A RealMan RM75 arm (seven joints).
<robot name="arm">
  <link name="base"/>
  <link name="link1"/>
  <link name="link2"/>
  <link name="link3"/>
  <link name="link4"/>
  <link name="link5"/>
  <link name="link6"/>
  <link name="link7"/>
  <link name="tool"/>
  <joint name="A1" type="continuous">
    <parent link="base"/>
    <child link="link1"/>
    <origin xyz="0 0 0.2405" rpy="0 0 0"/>
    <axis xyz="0 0 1"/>
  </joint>
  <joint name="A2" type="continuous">
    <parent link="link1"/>
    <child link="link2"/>
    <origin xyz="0 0 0" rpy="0 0 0"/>
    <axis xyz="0 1 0"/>
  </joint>
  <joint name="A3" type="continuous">
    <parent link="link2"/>
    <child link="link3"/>
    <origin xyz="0 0 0.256" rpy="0 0 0"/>
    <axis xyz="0 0 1"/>
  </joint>
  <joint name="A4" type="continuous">
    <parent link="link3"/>
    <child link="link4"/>
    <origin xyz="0 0 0" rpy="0 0 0"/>
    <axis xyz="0 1 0"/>
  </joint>
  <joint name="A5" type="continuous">
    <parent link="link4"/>
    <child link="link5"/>
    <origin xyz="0 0 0.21" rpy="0 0 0"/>
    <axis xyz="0 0 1"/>
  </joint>
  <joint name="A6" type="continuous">
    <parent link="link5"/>
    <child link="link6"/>
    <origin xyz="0 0 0" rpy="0 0 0"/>
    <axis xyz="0 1 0"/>
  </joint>
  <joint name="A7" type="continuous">
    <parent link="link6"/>
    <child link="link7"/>
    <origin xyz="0 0 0.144" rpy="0 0 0"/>
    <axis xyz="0 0 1"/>
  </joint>
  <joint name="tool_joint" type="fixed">
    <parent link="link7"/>
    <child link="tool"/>
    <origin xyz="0 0 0" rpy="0 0 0"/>
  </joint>
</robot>
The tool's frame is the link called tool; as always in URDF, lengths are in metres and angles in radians. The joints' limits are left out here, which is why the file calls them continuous.
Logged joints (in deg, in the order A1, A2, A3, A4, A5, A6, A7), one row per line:
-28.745, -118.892, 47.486, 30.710, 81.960, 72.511, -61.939
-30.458, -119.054, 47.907, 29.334, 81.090, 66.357, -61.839
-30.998, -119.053, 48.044, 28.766, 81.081, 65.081, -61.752
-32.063, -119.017, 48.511, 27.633, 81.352, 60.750, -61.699
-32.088, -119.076, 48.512, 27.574, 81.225, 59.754, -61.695
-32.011, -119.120, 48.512, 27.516, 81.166, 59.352, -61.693
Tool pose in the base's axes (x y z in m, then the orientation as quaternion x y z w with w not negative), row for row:
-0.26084, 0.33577, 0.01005, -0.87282, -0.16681, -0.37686, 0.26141
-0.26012, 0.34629, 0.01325, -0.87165, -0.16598, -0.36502, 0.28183
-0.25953, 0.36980, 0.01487, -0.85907, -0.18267, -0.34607, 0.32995
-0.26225, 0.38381, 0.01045, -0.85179, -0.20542, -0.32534, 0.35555
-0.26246, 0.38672, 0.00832, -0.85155, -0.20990, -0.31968, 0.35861
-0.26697, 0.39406, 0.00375, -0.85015, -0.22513, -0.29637, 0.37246
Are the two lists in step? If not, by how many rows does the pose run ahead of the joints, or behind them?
The pose runs 2 rows behind the joints: the pose in row i belongs to the joints in row i - 2.
